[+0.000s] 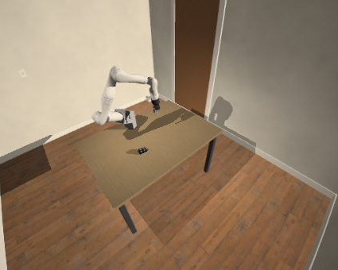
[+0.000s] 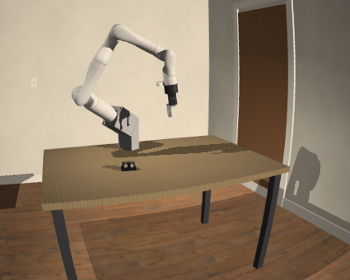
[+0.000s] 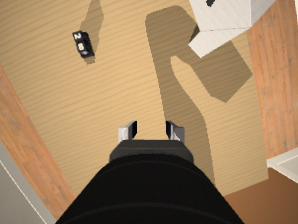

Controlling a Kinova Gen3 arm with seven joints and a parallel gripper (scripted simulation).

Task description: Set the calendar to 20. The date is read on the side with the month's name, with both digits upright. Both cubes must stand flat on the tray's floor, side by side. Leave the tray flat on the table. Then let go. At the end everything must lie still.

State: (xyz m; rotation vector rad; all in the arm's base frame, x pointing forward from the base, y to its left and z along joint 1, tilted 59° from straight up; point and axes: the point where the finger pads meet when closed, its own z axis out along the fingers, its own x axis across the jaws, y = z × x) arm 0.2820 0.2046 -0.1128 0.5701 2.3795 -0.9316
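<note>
Now: the dark cube 29 cm to the right of my hand, 23 cm below it and 5 cm ahead of it. The rest, counted from my hand: dark tray 31 cm to the right, 25 cm below, 4 cm ahead.
</note>
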